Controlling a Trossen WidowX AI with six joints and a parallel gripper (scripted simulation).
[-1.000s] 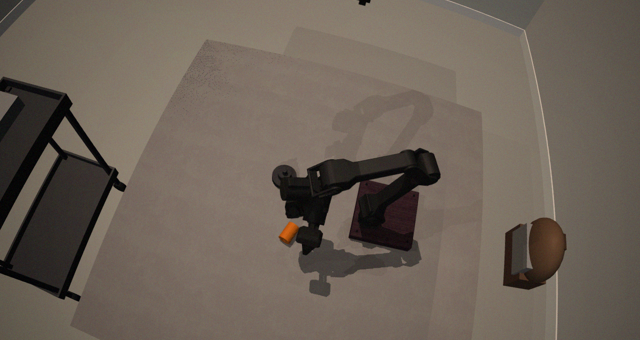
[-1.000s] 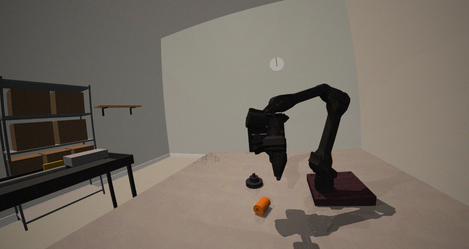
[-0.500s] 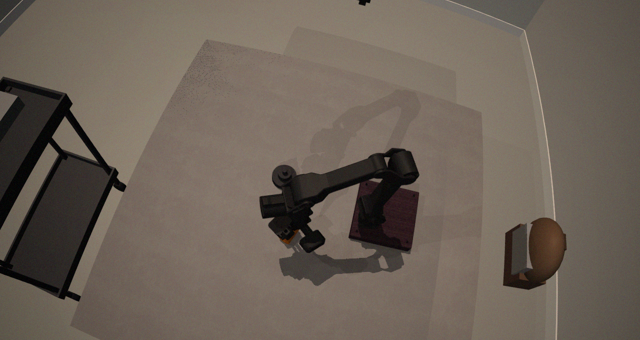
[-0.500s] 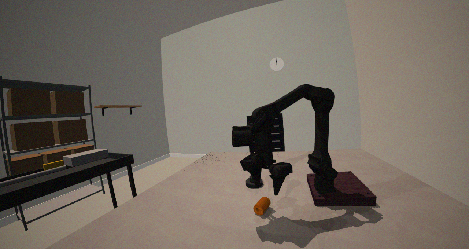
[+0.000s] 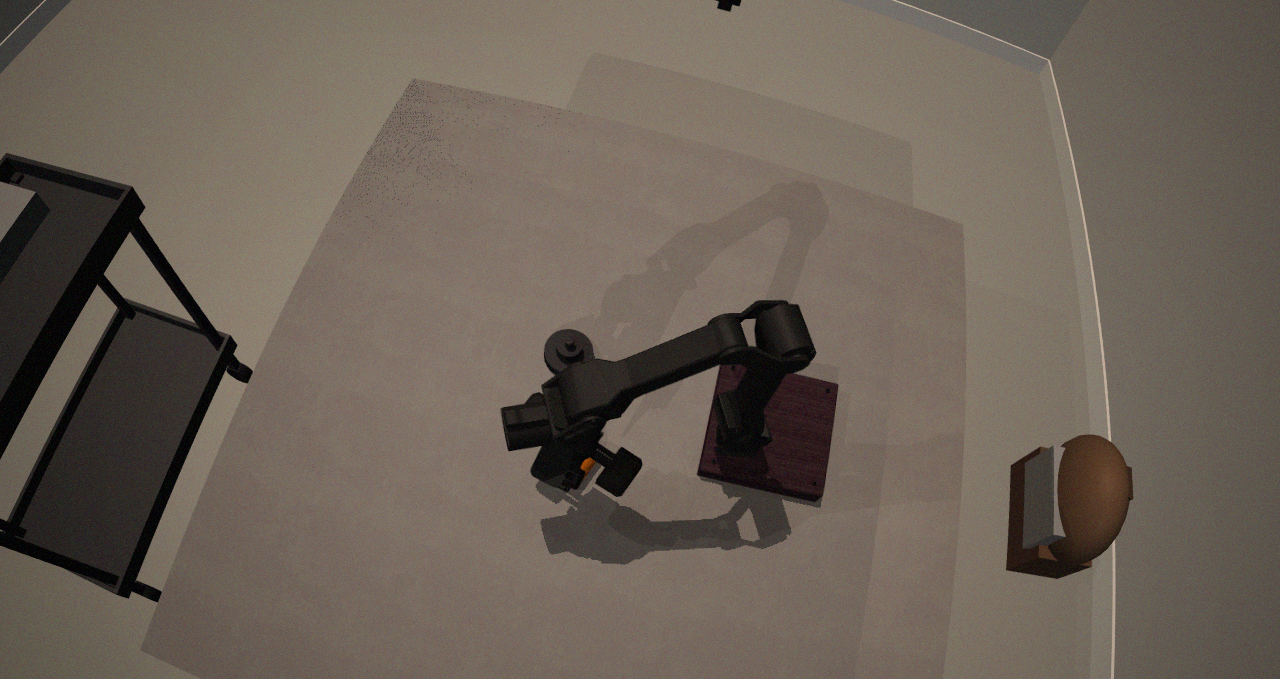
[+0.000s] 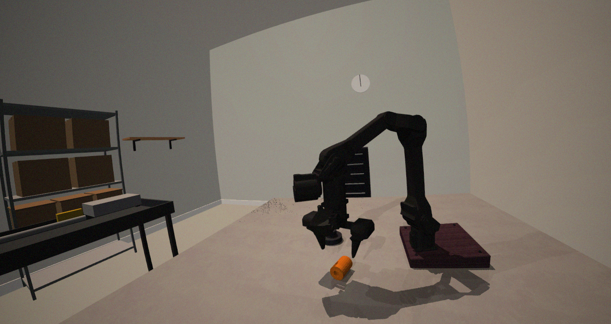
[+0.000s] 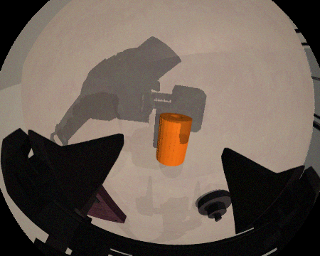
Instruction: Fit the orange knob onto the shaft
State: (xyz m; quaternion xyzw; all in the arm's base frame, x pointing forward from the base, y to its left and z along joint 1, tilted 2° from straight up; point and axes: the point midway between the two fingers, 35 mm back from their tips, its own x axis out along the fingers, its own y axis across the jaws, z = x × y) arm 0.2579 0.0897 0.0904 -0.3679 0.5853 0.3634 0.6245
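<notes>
Right now my gripper tip is 10 mm past the orange knob, 20 mm to the left of it and 60 mm above it. From my gripper tip the other things lie so: dark pedestal: 30 mm ahead, 220 mm to the right, 50 mm below.
</notes>
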